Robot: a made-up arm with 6 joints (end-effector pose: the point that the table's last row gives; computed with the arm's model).
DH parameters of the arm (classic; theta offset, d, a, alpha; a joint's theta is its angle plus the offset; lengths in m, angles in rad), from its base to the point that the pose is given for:
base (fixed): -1.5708 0.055 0 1.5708
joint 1: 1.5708 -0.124 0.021 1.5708
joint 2: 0 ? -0.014 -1.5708
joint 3: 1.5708 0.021 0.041 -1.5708
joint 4: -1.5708 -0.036 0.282 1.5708
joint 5: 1.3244 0 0.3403 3.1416
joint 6: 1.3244 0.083 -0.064 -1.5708
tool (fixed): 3.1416 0.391 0 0
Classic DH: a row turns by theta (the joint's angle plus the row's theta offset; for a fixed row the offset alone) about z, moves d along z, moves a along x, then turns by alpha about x.
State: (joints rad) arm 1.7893 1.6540 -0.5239 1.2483 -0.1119 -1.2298
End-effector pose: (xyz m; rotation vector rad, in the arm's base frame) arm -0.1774 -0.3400 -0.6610 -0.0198 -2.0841 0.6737
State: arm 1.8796 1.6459 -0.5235 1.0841 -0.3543 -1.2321
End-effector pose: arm -0.2504 -0.4965 -0.5173 -0.1769 -1.7758 0.9036
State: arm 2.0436 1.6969 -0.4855 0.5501 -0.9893 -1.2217
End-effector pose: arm -0.2819 -0.6418 0.0085 -0.7364 -0.9645 1.3931
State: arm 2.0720 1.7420 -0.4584 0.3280 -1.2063 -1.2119
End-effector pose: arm -0.2459 -0.5937 0.1646 -0.9895 -0.7185 1.5292
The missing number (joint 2, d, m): -0.092
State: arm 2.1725 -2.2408 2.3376 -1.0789 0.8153 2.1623
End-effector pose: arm 0.0146 0.2148 0.2813 -0.3910 -1.2132 -0.0991
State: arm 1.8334 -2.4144 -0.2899 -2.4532 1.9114 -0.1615
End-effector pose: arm -0.0964 0.0384 0.1530 0.3153 -1.1676 -0.6839
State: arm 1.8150 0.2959 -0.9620 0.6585 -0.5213 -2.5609
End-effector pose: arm -0.6232 -0.0383 -0.6939 -0.8588 -2.2122 0.6308
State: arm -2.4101 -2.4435 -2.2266 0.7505 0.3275 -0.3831
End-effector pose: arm 0.5443 0.1481 -0.0635 -0.1291 2.7594 0.5513
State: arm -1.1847 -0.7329 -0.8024 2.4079 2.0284 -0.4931
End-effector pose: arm 0.2494 0.2507 0.2865 -0.9223 0.0556 -0.1913
